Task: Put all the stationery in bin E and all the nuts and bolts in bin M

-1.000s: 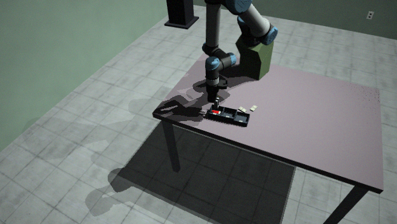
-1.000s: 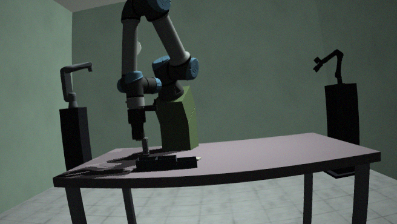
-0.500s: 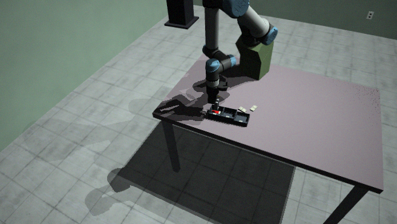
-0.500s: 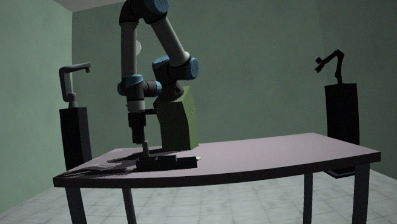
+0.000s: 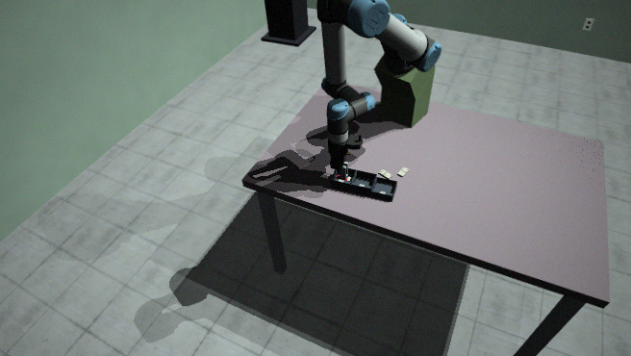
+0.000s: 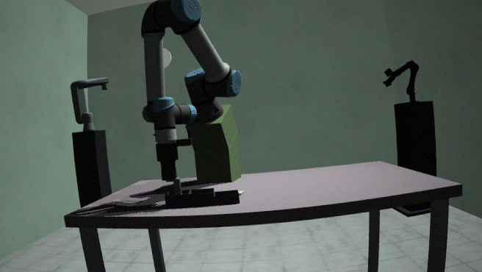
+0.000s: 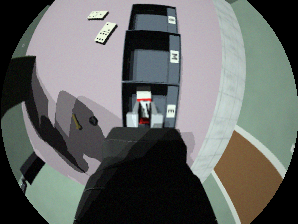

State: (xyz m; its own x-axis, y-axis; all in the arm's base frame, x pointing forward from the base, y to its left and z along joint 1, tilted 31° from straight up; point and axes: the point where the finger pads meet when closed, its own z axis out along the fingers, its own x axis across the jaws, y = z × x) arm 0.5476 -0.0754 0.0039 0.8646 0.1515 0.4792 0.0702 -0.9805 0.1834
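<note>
Now: the red item 1 cm to the left of my hand and 3 cm below it. The rest, counted from my hand: yellow thing 16 cm behind, 6 cm to the right, 4 cm below; then small grey object 1 cm below.
</note>
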